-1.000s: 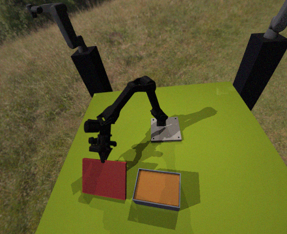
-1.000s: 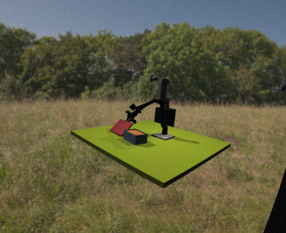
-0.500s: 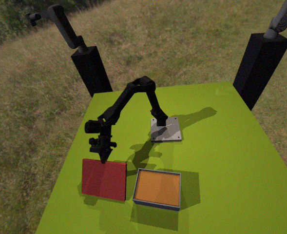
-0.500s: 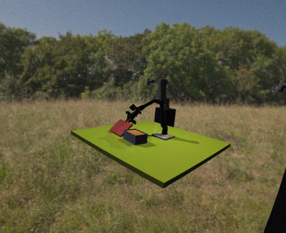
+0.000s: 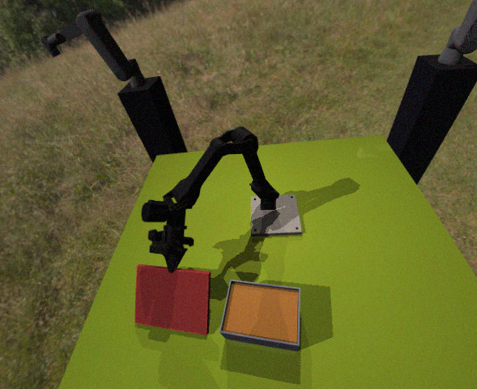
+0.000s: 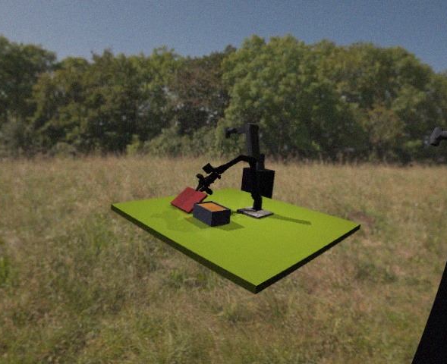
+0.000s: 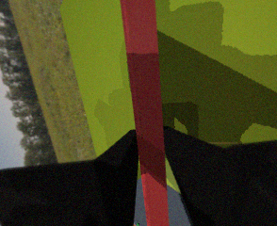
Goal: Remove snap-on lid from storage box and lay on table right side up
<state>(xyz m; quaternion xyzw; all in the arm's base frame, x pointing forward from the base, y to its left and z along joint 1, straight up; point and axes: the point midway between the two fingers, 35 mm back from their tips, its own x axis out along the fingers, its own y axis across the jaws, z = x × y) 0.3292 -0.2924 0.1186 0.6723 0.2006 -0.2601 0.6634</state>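
Now: gripper tip 70 mm short of the red lid and 50 mm above it. Also, from my gripper tip: blue-grey storage box 280 mm to the left, 90 mm ahead, 70 mm below.
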